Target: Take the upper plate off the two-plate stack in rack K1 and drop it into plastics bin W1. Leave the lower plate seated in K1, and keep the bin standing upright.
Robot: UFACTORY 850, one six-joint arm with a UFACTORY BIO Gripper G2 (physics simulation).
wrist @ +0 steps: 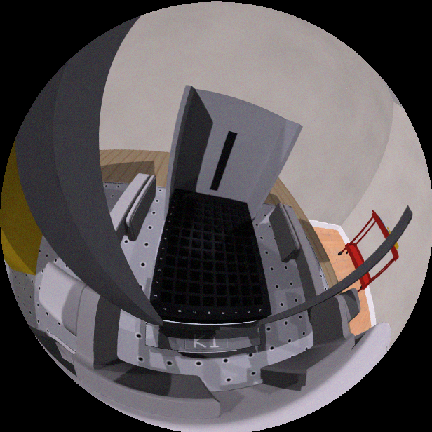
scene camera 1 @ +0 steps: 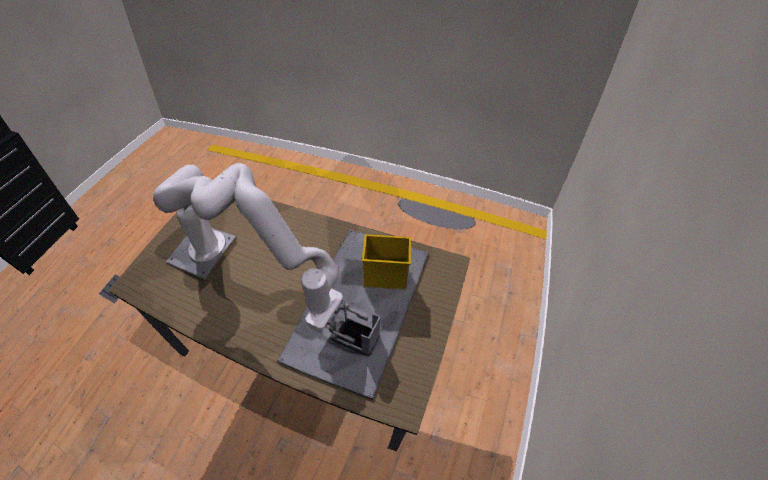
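Rack K1 (scene camera 1: 373,333) (wrist: 247,155) is grey, with tall walls at its far end and a K1 label on its front. A black well plate (wrist: 210,260) lies level in it; the view from above does not show whether a second plate lies under it. My gripper (scene camera 1: 357,327) (wrist: 213,222) is at the rack, its fingers drawn partly together, one on each side of the plate. In the wrist view a gap shows between each finger pad and the plate. The yellow bin (scene camera 1: 386,272) (wrist: 19,230) stands upright; its label is not readable.
The grey perforated deck (scene camera 1: 339,370) (wrist: 280,272) carries the rack and bin on a wooden table (scene camera 1: 438,300). Dark curved bands pass close to the wrist camera on both sides. A red frame-like object (wrist: 358,265) stands beyond the table.
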